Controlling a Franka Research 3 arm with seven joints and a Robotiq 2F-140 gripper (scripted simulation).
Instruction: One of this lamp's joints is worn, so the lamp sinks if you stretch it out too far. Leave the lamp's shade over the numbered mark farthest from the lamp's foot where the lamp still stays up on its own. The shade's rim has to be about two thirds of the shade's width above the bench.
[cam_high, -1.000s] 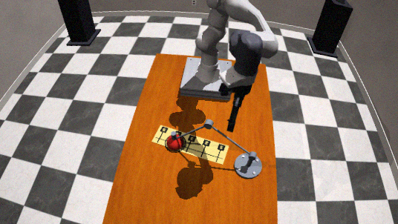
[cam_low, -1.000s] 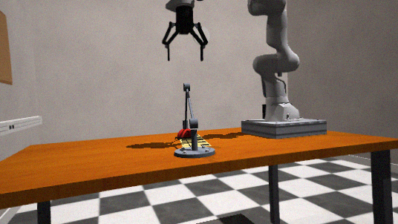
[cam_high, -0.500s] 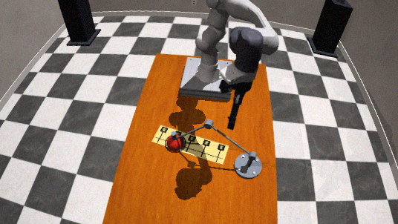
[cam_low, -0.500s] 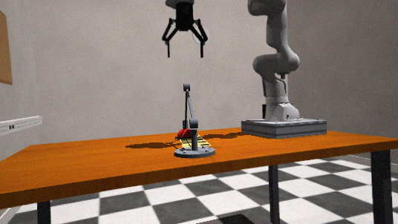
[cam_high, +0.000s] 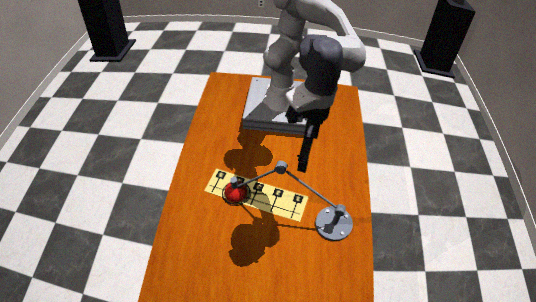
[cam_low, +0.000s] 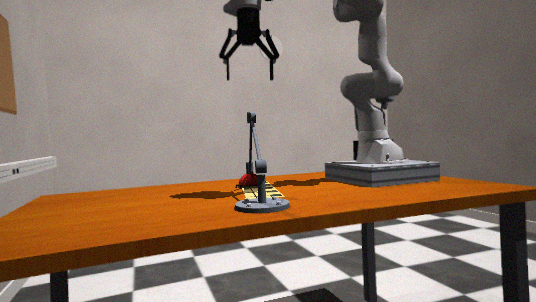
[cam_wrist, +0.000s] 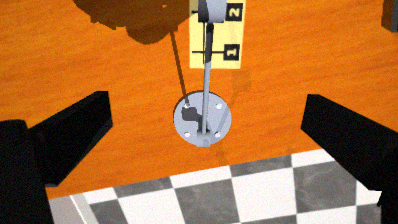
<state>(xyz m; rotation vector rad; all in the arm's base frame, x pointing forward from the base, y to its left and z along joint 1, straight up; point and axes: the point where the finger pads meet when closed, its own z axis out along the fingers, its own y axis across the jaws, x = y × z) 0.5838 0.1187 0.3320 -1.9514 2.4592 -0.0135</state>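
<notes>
The yellow numbered strip is 8 cm behind my hand, 18 cm to the right of it and 41 cm below it. The rest, counted from my hand: round grey foot (3 cm ahead, 17 cm to the left, 38 cm below).
</notes>
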